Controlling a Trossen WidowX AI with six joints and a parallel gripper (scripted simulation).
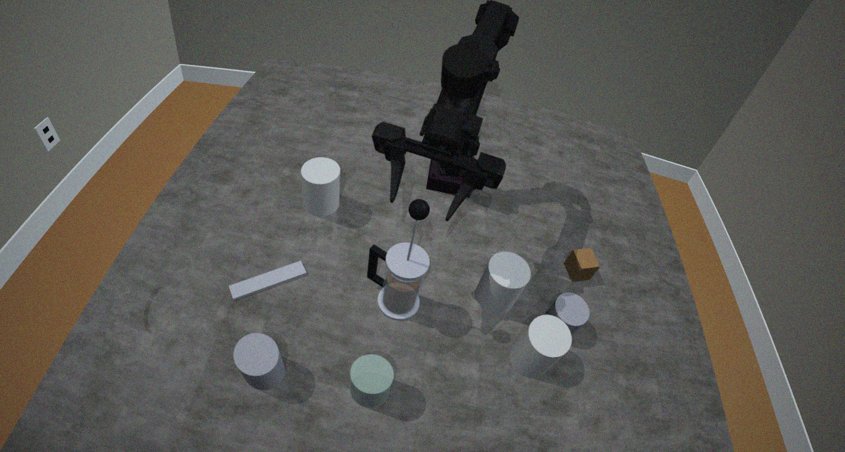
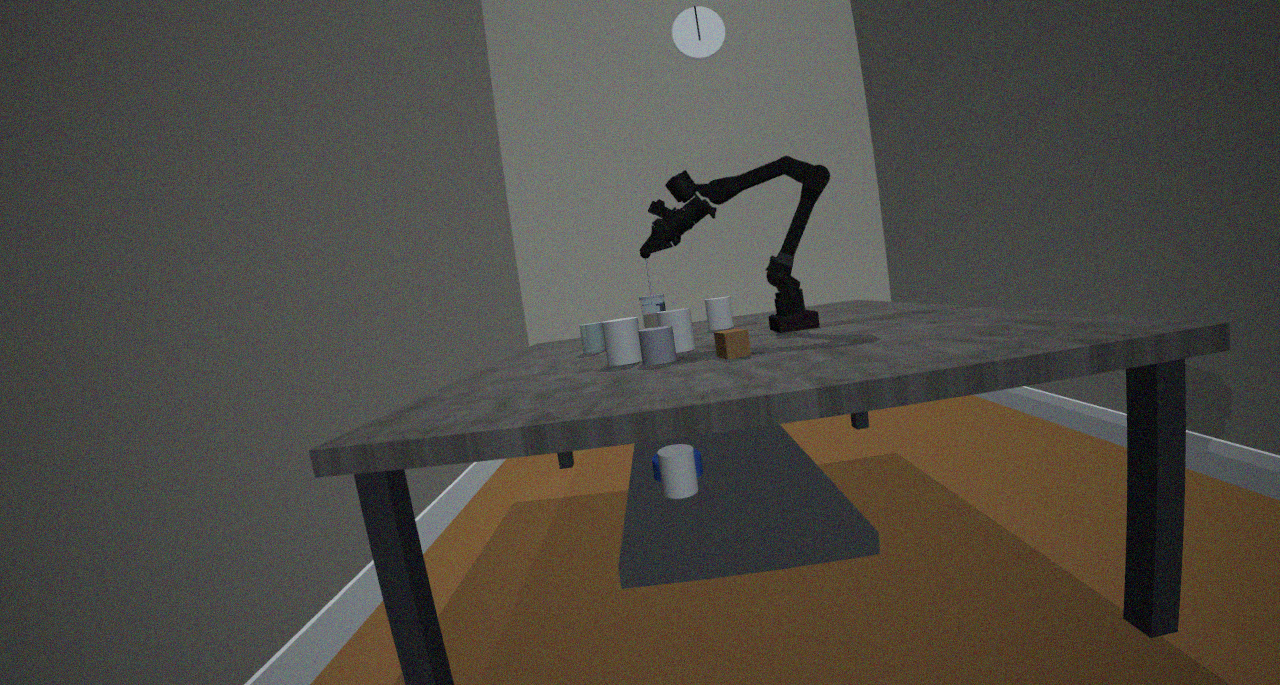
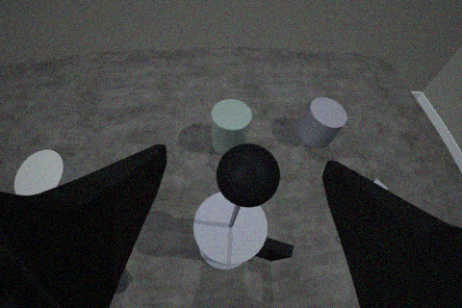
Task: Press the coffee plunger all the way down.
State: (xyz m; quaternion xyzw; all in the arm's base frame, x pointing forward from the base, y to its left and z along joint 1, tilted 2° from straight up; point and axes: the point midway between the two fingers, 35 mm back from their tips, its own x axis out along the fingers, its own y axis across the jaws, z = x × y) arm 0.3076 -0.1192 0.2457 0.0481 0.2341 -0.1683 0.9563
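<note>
Now: gripper tip 13 cm above the glass coffee press, 1 cm to the left of it and 1 cm past it. From my gripper tip the other things lie so: brown cube 40 cm to the left, 23 cm below, 8 cm behind.
</note>
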